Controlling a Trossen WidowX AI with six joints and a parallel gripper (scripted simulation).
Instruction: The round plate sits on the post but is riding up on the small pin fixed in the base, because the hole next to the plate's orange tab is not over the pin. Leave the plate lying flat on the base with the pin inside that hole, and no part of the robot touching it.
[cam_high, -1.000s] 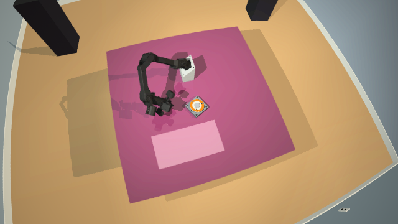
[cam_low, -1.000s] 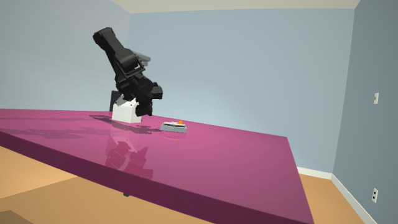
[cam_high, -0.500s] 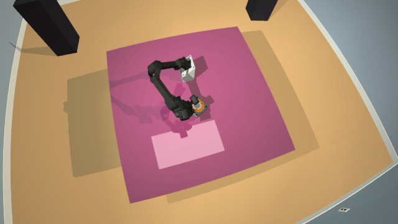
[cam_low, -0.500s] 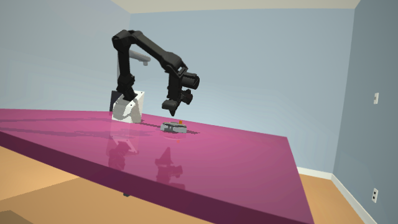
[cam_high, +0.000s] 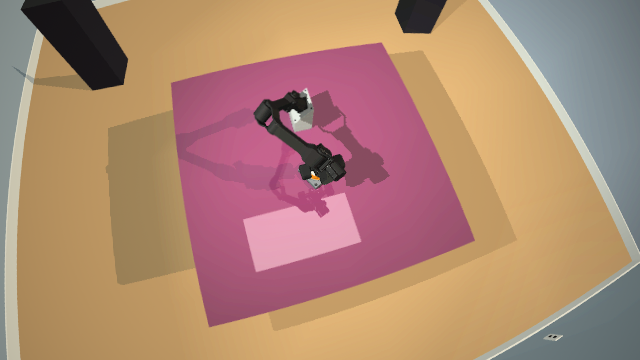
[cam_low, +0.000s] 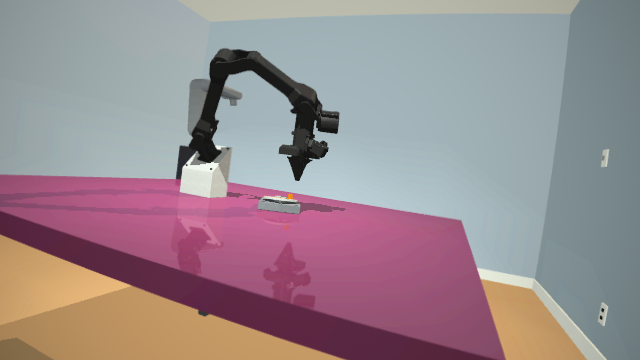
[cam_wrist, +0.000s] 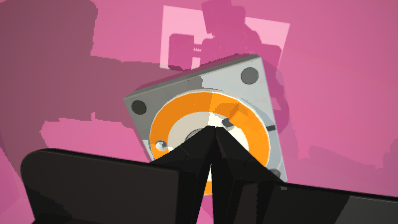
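My gripper tip is now 5 cm past the base, 1 cm to the left of it and 7 cm above it.
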